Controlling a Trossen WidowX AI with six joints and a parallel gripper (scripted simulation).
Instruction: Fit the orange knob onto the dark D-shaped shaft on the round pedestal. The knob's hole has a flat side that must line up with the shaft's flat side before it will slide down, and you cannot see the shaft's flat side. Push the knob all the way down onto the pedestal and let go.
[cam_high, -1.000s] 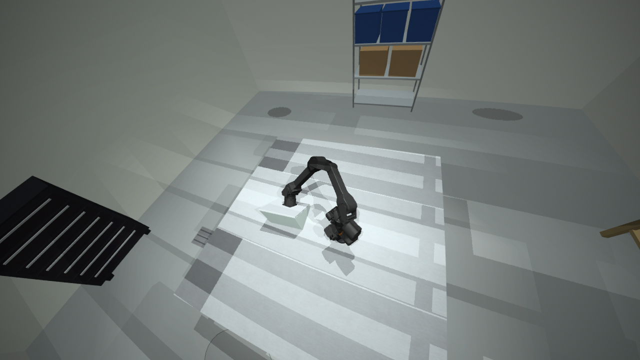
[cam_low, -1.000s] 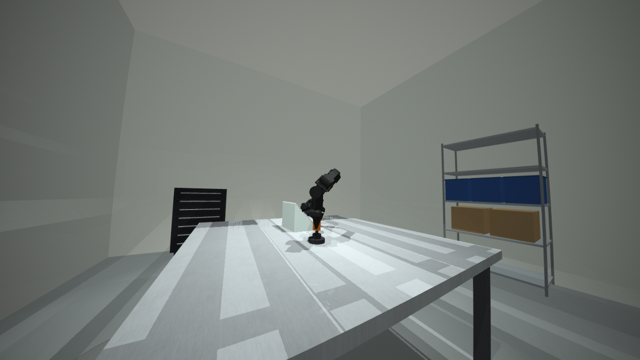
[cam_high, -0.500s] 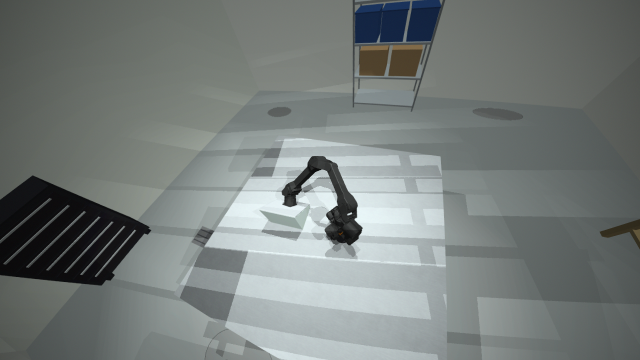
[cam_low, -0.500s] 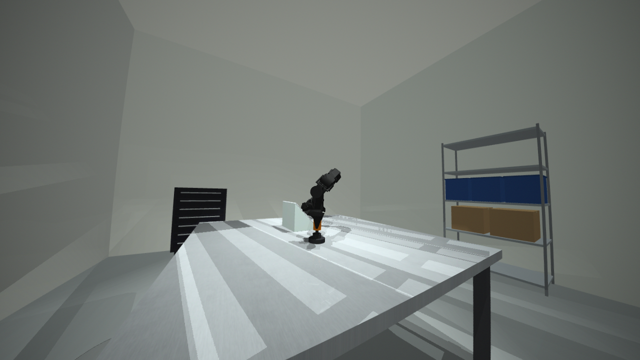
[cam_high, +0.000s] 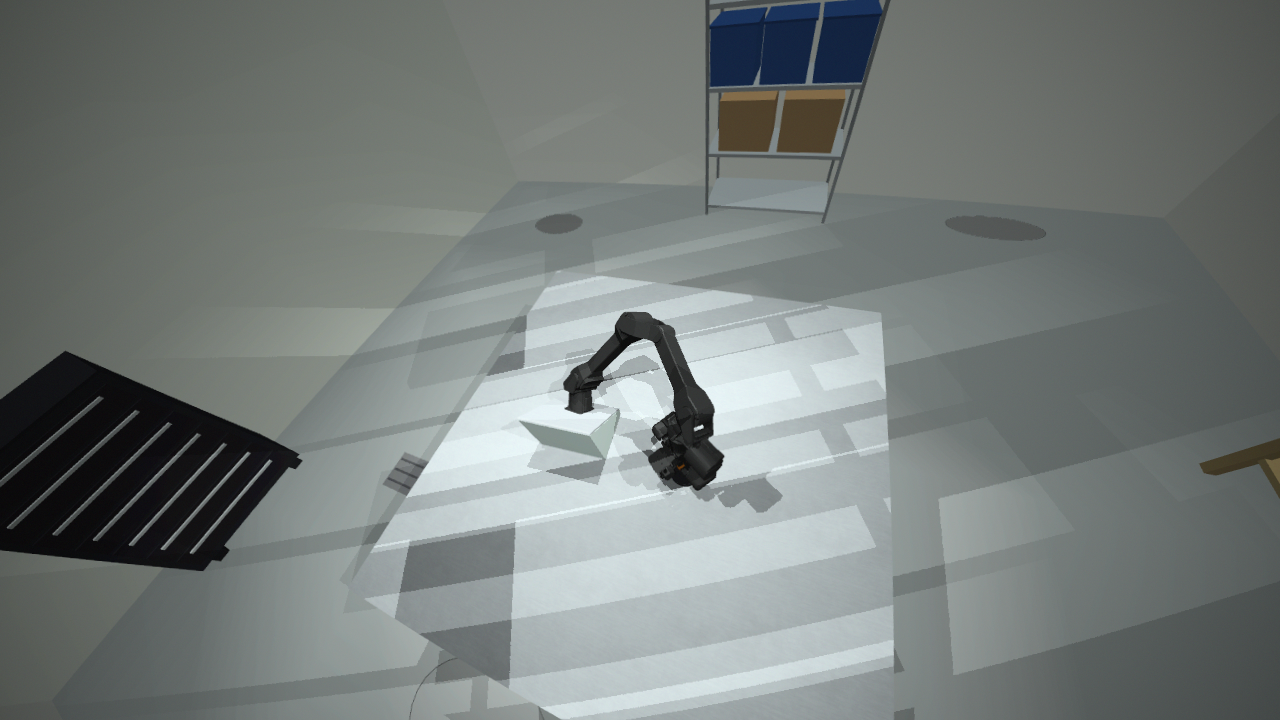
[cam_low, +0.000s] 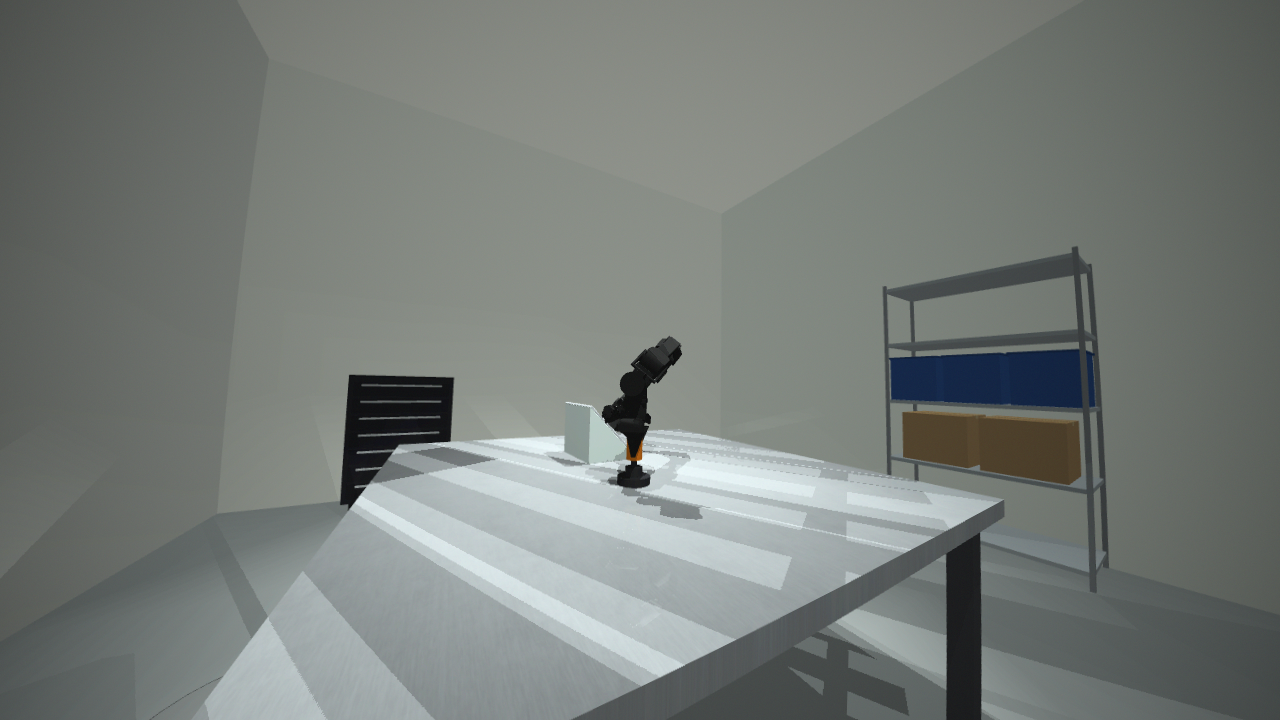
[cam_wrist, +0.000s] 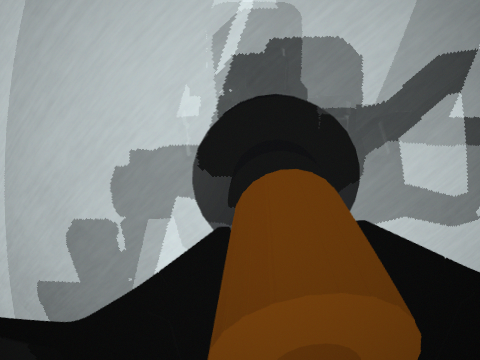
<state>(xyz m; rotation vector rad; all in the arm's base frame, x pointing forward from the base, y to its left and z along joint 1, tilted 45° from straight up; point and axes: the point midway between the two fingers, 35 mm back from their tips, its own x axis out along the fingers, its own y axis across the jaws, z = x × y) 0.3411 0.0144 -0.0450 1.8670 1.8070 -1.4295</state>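
My gripper tip is 2 cm below the orange knob. From my gripper tip the other things lie so: dark round pedestal 4 cm below.
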